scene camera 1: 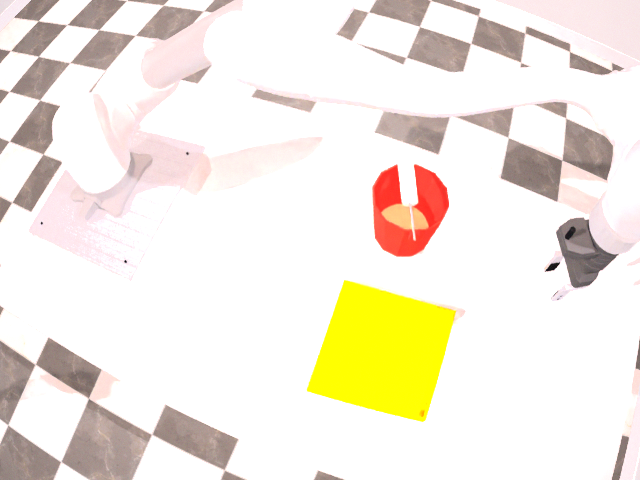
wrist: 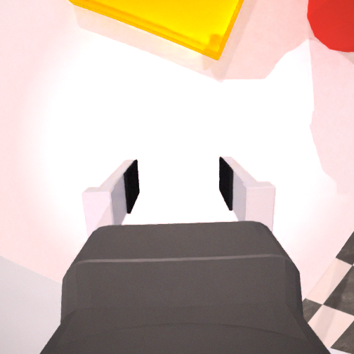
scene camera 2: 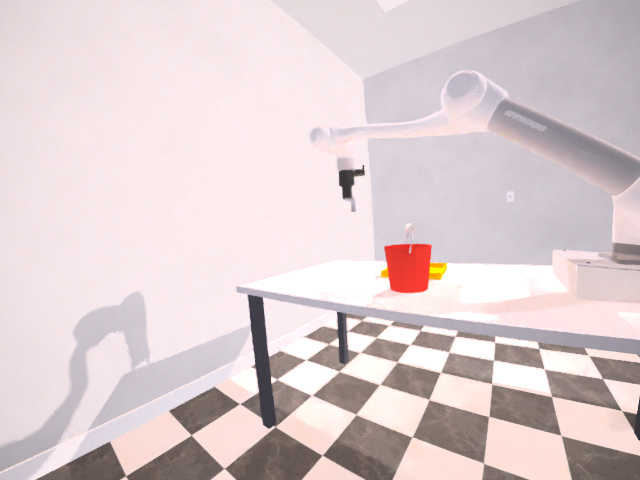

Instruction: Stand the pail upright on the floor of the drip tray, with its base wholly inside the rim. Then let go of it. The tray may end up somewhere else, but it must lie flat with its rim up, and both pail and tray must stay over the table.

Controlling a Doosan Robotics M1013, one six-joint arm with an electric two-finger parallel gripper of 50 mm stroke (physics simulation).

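Frame: origin at the arm's base, x ahead, y up, z right, level; millimetres.
Where they show: gripper, fingertip midpoint: [scene camera 1: 552, 284] [scene camera 2: 353, 211]; arm's base, origin of the base link: [scene camera 1: 110, 179].
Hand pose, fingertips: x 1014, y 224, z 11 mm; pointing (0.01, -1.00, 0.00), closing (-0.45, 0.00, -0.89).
Note:
Things, the pixels of their top centre, and the offset from my fingertips. Level surfaces: height alone.
- red pail, middle of its top: [scene camera 1: 416, 175] [scene camera 2: 406, 224] dx -309, dy -72, dz -170 mm
- square yellow drip tray, middle of its top: [scene camera 1: 384, 350] [scene camera 2: 415, 267] dx -255, dy -284, dz +126 mm
- white table, its level: dy -310 mm
A red pail [scene camera 1: 395, 240] [scene camera 2: 408, 268] [wrist: 336, 25] stands upright on the table, its bail raised with a white grip above the opening. A square yellow drip tray [scene camera 1: 382, 351] [scene camera 2: 438, 271] [wrist: 165, 15] lies flat, rim up, beside the pail and apart from it. In the second scene view the pail hides part of the tray. My gripper [scene camera 1: 554, 281] [scene camera 2: 353, 210] [wrist: 178, 174] is open and empty, pointing down. It hangs well above the table, off to the side of both pail and tray, higher than the pail's grip.
The white table [scene camera 1: 232, 310] [scene camera 2: 320, 289] carries the arm's base plate [scene camera 1: 149, 227] at the far end from the gripper. The arm [scene camera 1: 361, 77] [scene camera 2: 403, 128] reaches over the table, higher than the pail. A wall [scene camera 2: 180, 155] stands beyond the table's end.

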